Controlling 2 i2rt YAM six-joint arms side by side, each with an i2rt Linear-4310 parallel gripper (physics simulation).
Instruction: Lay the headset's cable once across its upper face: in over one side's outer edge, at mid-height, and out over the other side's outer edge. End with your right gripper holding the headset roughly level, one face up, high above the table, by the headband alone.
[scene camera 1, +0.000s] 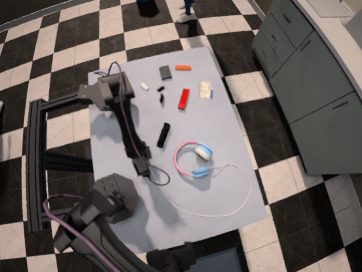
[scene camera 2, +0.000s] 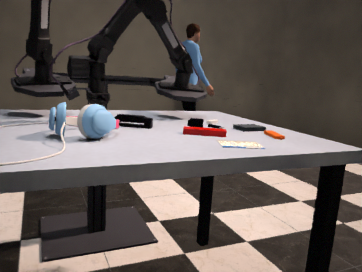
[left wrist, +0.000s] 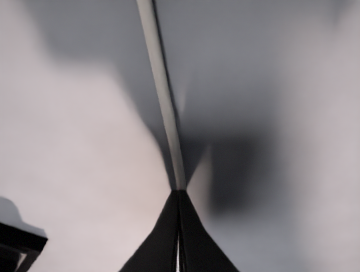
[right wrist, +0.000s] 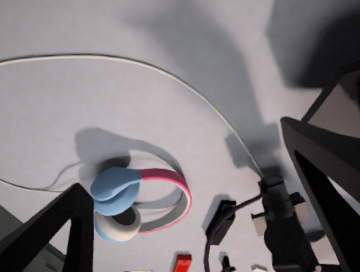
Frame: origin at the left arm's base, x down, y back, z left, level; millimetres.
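Seen in the pictures: left gripper, between the fingertips: (scene camera 1: 145, 156) (left wrist: 178, 199); right gripper, between the fingertips: (scene camera 1: 171, 246) (right wrist: 176, 163); left arm's base, origin of its link: (scene camera 2: 180, 87); right arm's base, origin of its link: (scene camera 1: 113, 198) (scene camera 2: 44, 81).
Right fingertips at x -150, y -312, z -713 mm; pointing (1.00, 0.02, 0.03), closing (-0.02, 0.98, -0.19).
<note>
Pixels of each thing's top centre, then the offset from my right fingertips to it. "spot": a spot on its surface instead.
- pink headband, a spot on its surface: (right wrist: 188, 192) (scene camera 1: 174, 162) spot: dz +314, dx +241, dy -20 mm
- black block, centre of its top: (right wrist: 222, 232) (scene camera 2: 132, 115) (scene camera 1: 162, 133) dz +476, dx +239, dy +37 mm
- red block, centre of its top: (scene camera 2: 204, 128) (scene camera 1: 183, 98) dz +700, dx +259, dy -96 mm
- orange piece, centre of its top: (scene camera 2: 274, 133) (scene camera 1: 183, 67) dz +946, dx +269, dy -113 mm
- dark flat box, centre of its top: (scene camera 2: 249, 125) (scene camera 1: 165, 71) dz +913, dx +264, dy +13 mm
- patterned card, centre of its top: (scene camera 2: 240, 144) (scene camera 1: 205, 89) dz +763, dx +278, dy -243 mm
The headset lies on the table, with a pink headband (scene camera 1: 175, 159) (right wrist: 188, 192) and two light blue earcups (scene camera 1: 200, 172) (scene camera 2: 98, 121) (right wrist: 116, 192). Its thin white cable (scene camera 1: 215, 216) (scene camera 2: 63, 145) (left wrist: 162, 85) (right wrist: 150, 66) leaves one earcup and runs in a wide loop over the table to my left gripper (left wrist: 178, 199) (right wrist: 264, 182). That gripper is low over the table, its fingers shut on the cable near its end. The cable does not cross the headset's upper face. My right gripper (right wrist: 176, 163) is open and empty, high above the table; its wrist view looks down on the headset.
A black block (scene camera 1: 163, 134) (scene camera 2: 134, 121) lies between the headset and the left arm. Farther back are a red block (scene camera 1: 184, 99) (scene camera 2: 204, 131), an orange piece (scene camera 1: 183, 67) (scene camera 2: 274, 134), a dark flat box (scene camera 1: 165, 72) (scene camera 2: 249, 127) and a patterned card (scene camera 1: 205, 90) (scene camera 2: 241, 144).
</note>
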